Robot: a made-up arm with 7 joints. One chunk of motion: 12 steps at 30 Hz.
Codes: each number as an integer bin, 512 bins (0 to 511) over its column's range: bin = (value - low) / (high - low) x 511, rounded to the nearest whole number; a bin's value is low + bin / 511 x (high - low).
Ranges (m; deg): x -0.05..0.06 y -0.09..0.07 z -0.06..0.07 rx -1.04..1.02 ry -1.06..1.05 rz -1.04..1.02
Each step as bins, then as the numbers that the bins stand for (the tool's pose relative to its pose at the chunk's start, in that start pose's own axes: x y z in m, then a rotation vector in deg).
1 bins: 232 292 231 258 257 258
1 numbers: -0.0001 0.0014 -0.0012 0.00 0.00 0.00
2 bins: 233 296 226 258 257 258
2 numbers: 0.0002 0.0027 -0.0025 0.00 0.00 0.00
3 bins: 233 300 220 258 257 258
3 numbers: 0.0002 0.0039 -0.0040 0.00 0.00 0.00
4 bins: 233 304 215 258 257 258
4 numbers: 0.0002 0.0052 -0.0053 0.00 0.00 0.00
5 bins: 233 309 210 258 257 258
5 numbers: 0.0002 0.0068 -0.0066 0.00 0.00 0.00
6 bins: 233 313 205 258 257 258
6 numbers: 0.0002 0.0080 -0.0078 0.00 0.00 0.00
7 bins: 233 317 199 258 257 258
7 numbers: 0.0002 0.0093 -0.0094 0.00 0.00 0.00
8 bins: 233 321 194 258 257 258
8 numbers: 0.0002 0.0105 -0.0106 0.00 0.00 0.00
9 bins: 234 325 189 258 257 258
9 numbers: 0.0004 0.0118 -0.0119 0.00 0.00 0.00
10 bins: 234 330 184 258 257 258
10 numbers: 0.0004 0.0133 -0.0132 0.00 0.00 0.00
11 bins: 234 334 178 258 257 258
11 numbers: 0.0004 0.0146 -0.0147 0.00 0.00 0.00
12 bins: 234 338 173 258 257 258
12 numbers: 0.0004 0.0158 -0.0160 0.00 0.00 0.00
